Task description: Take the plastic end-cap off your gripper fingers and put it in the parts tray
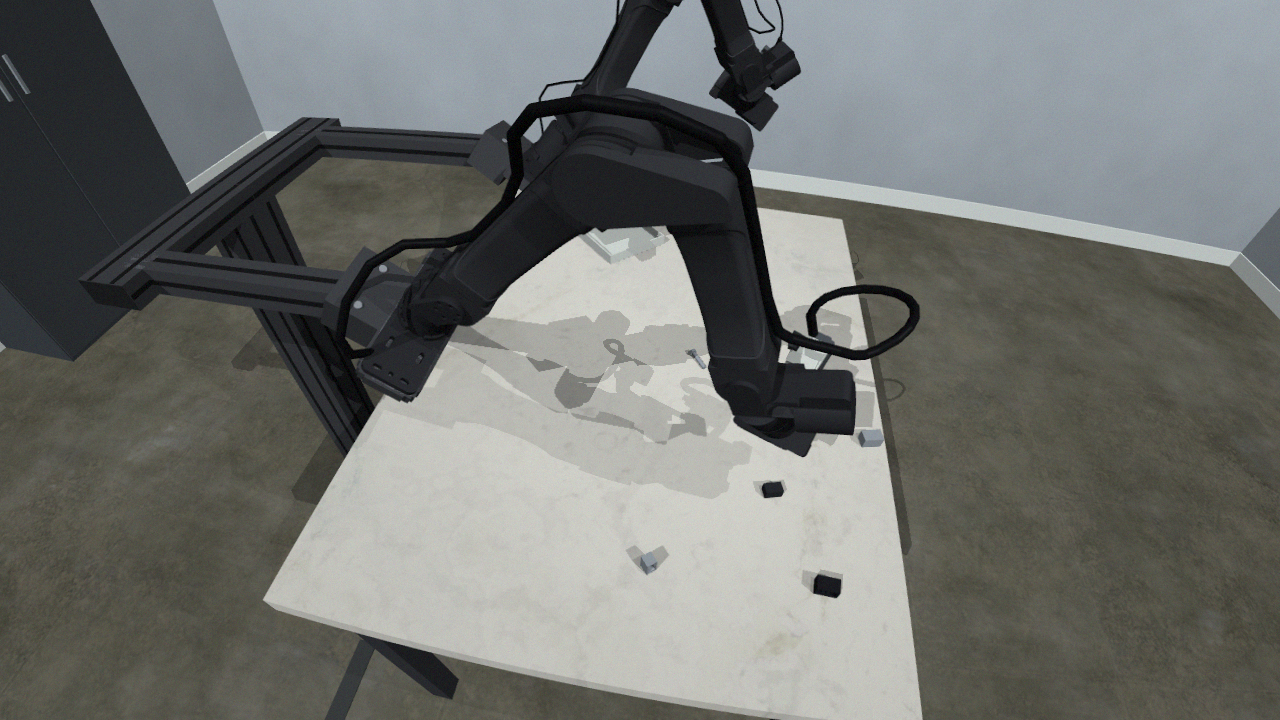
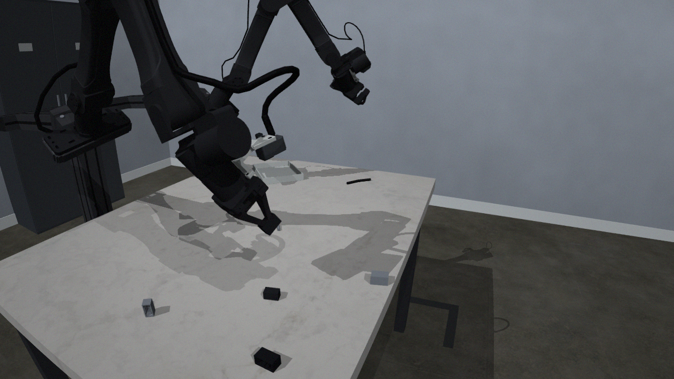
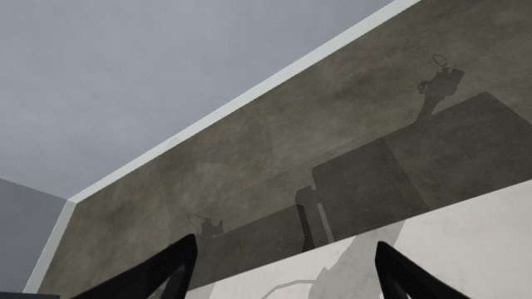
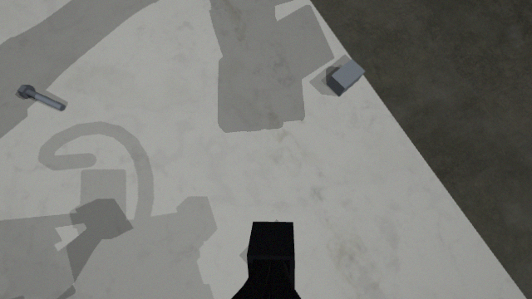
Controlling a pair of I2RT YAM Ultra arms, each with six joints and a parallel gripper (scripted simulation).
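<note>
My right hand is right at the black end-cap. From my right hand the other things lie so: bolt (250 mm to the left, 160 mm behind, 150 mm below); thin black strip (690 mm to the left, 150 mm below, 100 mm behind); hollow grey piece (180 mm to the right, 160 mm behind, 140 mm below).
</note>
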